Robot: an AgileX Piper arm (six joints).
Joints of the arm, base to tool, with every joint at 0 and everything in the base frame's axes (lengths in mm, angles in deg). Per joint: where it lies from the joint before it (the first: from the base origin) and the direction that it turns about. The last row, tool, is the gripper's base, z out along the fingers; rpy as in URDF.
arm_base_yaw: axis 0 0 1 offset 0.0 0.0 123.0
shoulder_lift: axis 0 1 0 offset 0.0 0.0 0.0
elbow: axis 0 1 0 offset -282.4 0.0 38.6
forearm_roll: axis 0.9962 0 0.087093 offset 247.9 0.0 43.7
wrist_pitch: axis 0 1 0 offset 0.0 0.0 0.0
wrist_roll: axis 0.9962 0 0.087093 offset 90.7 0.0 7.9
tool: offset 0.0 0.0 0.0 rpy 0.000 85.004 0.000
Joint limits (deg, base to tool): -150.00..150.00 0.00..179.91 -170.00..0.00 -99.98..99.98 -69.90..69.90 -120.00..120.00
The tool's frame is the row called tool.
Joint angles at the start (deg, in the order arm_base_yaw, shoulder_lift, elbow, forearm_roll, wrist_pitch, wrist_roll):
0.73 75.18 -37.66 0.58 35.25 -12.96
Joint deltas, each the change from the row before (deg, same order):
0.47 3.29 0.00 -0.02 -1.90 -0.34
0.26 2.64 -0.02 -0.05 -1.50 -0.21
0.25 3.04 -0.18 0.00 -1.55 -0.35
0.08 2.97 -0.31 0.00 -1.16 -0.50
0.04 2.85 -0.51 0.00 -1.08 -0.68
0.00 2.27 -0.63 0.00 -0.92 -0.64
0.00 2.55 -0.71 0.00 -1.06 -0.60
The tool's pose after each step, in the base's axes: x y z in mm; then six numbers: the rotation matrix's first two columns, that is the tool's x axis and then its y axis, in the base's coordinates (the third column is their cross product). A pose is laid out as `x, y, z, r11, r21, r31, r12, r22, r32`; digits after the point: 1 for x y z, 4 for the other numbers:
229.9, 5.3, 193.4, -0.9060, -0.2411, -0.3479, -0.2298, 0.9704, -0.0741
235.2, 6.4, 183.6, -0.9105, -0.2495, -0.3296, -0.2393, 0.9683, -0.0720
241.1, 7.6, 172.5, -0.9153, -0.2595, -0.3081, -0.2505, 0.9656, -0.0691
246.4, 8.1, 161.6, -0.9204, -0.2694, -0.2833, -0.2615, 0.9629, -0.0659
252.0, 8.4, 151.6, -0.9231, -0.2815, -0.2620, -0.2744, 0.9595, -0.0640
257.2, 8.6, 144.2, -0.9232, -0.2923, -0.2496, -0.2855, 0.9563, -0.0639
262.8, 8.8, 135.6, -0.9235, -0.3023, -0.2362, -0.2959, 0.9531, -0.0630

